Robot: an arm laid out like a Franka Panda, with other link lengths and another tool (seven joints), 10 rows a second.
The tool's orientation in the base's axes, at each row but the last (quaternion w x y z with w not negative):
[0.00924, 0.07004, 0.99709, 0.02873]
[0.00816, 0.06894, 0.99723, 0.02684]
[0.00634, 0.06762, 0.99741, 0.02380]
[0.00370, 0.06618, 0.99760, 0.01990]
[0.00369, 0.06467, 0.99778, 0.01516]
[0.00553, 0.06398, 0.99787, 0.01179]
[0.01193, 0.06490, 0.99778, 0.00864]
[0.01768, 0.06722, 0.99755, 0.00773]
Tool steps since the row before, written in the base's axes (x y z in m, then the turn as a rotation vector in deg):
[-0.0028, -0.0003, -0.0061, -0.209, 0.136, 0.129]
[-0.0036, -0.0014, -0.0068, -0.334, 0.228, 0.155]
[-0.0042, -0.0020, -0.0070, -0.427, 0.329, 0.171]
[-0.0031, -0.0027, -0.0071, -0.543, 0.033, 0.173]
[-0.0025, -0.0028, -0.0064, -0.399, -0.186, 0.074]
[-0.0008, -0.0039, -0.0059, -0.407, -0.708, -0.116]
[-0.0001, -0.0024, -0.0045, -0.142, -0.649, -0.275]
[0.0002, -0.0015, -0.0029, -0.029, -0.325, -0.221]
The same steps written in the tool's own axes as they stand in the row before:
[0.0028, -0.0010, 0.0060, 0.224, 0.113, -0.126]
[0.0035, -0.0022, 0.0066, 0.360, 0.188, -0.149]
[0.0040, -0.0029, 0.0068, 0.466, 0.276, -0.162]
[0.0027, -0.0034, 0.0070, 0.542, -0.032, -0.177]
[0.0022, -0.0033, 0.0063, 0.371, -0.234, -0.083]
[0.0004, -0.0041, 0.0058, 0.314, -0.757, 0.095]
[-0.0001, -0.0025, 0.0045, 0.063, -0.667, 0.261]
[-0.0003, -0.0015, 0.0029, -0.007, -0.330, 0.216]

